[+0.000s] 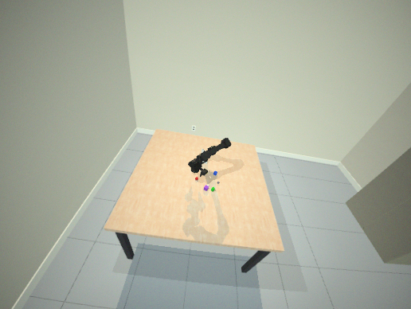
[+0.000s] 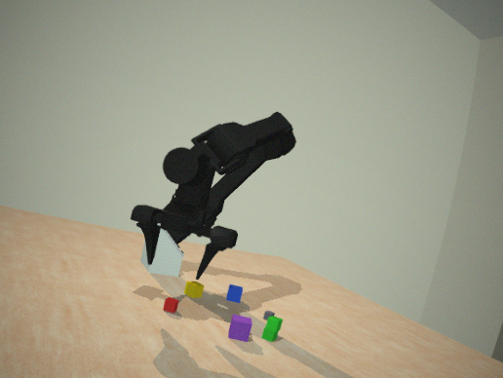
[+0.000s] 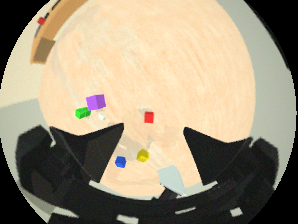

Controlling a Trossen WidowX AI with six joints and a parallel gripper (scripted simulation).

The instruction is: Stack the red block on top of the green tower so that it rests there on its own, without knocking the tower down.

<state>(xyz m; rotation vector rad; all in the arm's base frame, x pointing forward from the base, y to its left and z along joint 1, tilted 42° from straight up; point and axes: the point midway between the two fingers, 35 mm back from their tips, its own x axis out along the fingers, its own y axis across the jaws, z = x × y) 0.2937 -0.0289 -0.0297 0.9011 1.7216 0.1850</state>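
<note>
The red block is 60 mm below my gripper tip and 10 mm to the left of it. Also, from my gripper tip: purple block (110 mm to the left, 90 mm ahead, 60 mm below); blue block (180 mm to the left, 120 mm behind, 60 mm below); yellow block (110 mm behind, 80 mm to the left, 60 mm below).
</note>
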